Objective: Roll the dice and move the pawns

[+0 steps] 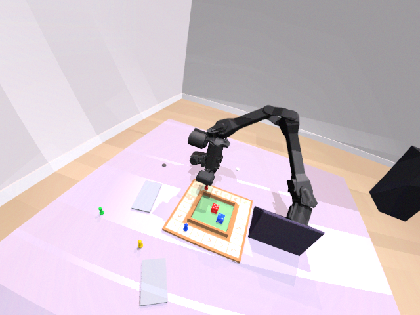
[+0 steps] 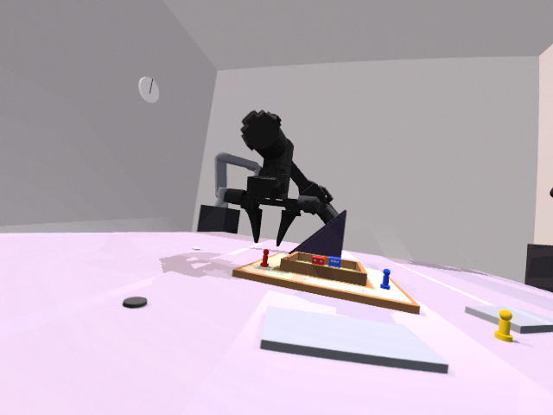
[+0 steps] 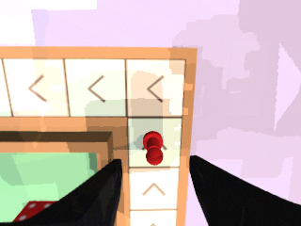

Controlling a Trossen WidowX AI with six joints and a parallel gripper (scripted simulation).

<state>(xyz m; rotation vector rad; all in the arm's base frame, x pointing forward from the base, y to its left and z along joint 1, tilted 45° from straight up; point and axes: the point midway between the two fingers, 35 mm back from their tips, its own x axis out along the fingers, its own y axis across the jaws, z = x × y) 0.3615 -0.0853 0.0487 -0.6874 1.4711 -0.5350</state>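
Right now the red pawn is 3 cm below my gripper tip. Also, from my gripper tip: blue pawn (22 cm to the left, 3 cm below, 2 cm behind); green tray (11 cm to the left, 8 cm behind, 5 cm below); black disc (25 cm ahead, 5 cm below, 4 cm to the right).
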